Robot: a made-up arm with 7 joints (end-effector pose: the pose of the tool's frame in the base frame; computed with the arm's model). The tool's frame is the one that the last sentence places.
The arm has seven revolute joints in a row. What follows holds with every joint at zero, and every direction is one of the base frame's. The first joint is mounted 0.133 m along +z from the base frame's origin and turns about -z. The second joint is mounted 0.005 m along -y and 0.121 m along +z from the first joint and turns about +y. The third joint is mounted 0.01 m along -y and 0.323 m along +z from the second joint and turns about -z. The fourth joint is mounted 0.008 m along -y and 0.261 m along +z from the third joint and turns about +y. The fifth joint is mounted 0.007 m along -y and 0.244 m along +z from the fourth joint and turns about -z. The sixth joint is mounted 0.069 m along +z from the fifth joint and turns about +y. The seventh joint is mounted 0.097 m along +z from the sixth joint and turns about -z. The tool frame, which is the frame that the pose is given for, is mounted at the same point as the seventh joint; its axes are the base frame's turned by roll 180, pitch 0 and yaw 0 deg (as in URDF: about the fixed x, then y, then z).
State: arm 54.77 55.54 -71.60 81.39 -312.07 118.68 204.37
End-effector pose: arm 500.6 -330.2 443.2 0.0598 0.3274 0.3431 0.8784
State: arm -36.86 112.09 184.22 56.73 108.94 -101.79 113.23
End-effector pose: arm 655.6 403.6 230.8 -0.6858 0.3659 0.4499 0.4398
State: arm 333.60 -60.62 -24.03 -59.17 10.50 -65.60 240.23
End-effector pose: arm -609.4 -476.2 315.6 -0.1005 -0.0007 0.7844 0.6121
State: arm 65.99 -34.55 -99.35 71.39 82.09 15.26 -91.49
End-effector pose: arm 168.9 537.1 826.1 0.8007 0.0426 -0.5416 0.2524
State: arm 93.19 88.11 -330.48 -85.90 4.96 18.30 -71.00
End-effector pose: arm 132.3 -639.4 633.4 -0.9158 0.2764 0.2628 0.1261
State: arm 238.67 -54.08 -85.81 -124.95 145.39 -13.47 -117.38
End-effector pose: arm 467.5 -78.1 450.0 0.3221 -0.4457 0.1241 0.8259
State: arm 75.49 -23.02 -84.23 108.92 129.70 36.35 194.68
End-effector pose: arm 321.8 189.5 744.8 -0.8065 0.0157 0.5751 0.1362
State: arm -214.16 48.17 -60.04 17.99 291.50 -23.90 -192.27
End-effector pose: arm -622.6 -488.8 826.9 0.0742 0.8074 0.3393 0.4770
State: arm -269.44 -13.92 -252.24 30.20 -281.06 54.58 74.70
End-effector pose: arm -172.6 361.6 1087.4 0.7720 -0.0419 0.1327 0.6203
